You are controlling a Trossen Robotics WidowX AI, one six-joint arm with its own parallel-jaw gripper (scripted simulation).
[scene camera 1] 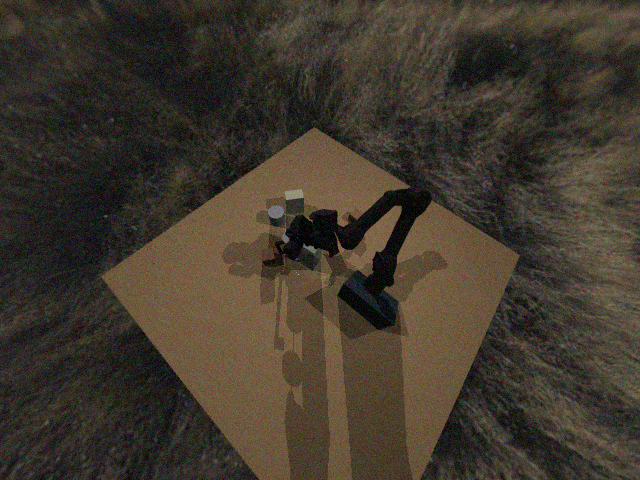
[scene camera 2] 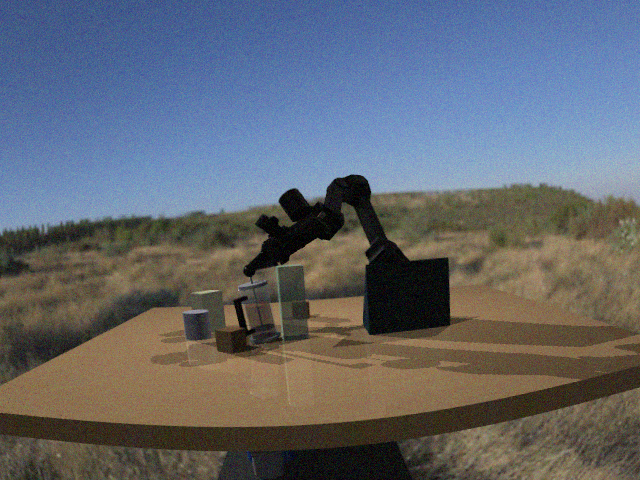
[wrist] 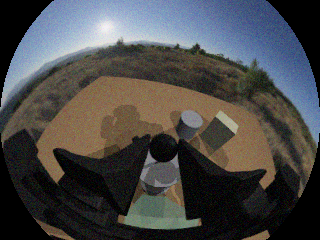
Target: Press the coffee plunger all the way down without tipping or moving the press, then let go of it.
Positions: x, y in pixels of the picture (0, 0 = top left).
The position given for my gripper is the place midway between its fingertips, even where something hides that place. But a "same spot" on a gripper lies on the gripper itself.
my gripper: scene camera 1; scene camera 2 246, 269; wrist
same spot on my gripper: [wrist: 99, 190] = [scene camera 1: 295, 236]
